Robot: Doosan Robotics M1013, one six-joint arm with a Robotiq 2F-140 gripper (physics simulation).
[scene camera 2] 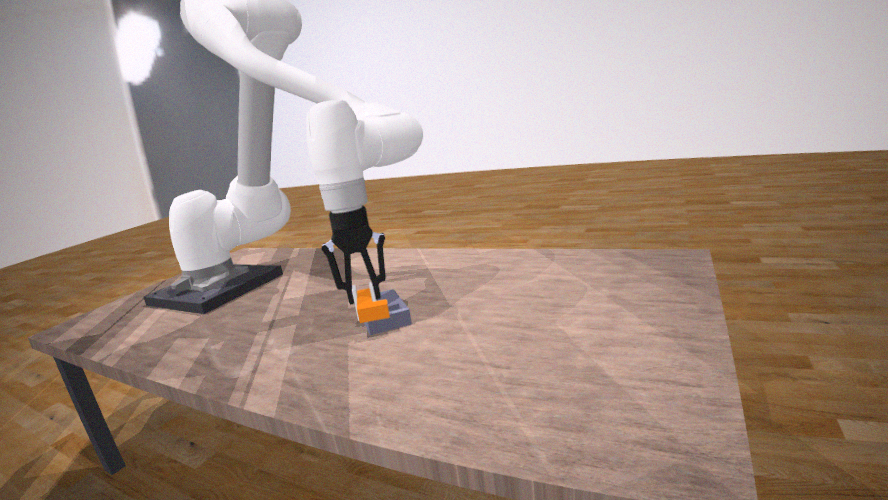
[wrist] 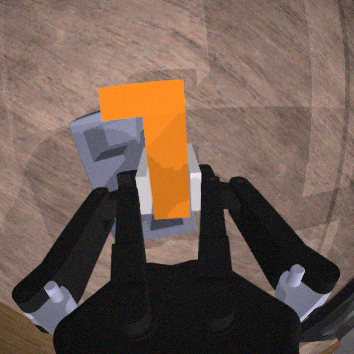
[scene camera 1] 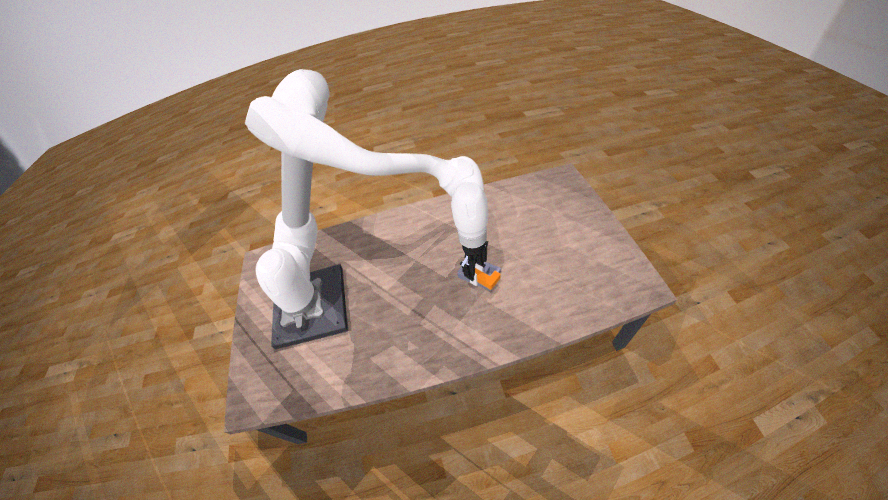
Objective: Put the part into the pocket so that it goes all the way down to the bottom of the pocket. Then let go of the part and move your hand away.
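Frame: origin at the arm's base, x right, y ahead, z up, level; millimetres.
Where they show: gripper, fingertip midpoint: [wrist: 168,159] [scene camera 1: 476,280]; arm's base, link origin: [scene camera 2: 210,279] [wrist: 353,313] [scene camera 1: 302,302].
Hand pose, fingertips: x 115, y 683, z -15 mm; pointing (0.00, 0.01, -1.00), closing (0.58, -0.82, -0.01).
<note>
Each offset is from my fingertips to the centre of the thing. Level surfaces: height alone.
An orange L-shaped part @(dx +8, dy +24, dz +35 mm) [scene camera 1: 488,279] [scene camera 2: 372,310] [wrist: 167,145] is held between the white pads of my gripper [scene camera 1: 476,277] [scene camera 2: 364,295] [wrist: 168,159], which is shut on its long arm. The grey-blue block with the pocket @(dx -27, dy +19, dz +2 mm) [scene camera 1: 497,269] [scene camera 2: 397,319] [wrist: 92,160] sits on the table under the part. In the wrist view the part covers the block's right side and reaches past its top edge; the block is turned a little relative to the part. Parts of the pocket show left of the part and below its lower end. The part is above the block's top; whether they touch is hidden.
The wooden-topped table @(dz -16 mm) [scene camera 1: 559,248] [scene camera 2: 559,372] [wrist: 260,60] carries the block and the arm's dark base plate [scene camera 1: 335,310] [scene camera 2: 248,285]. The base plate stands well to the left of the block in both scene views.
</note>
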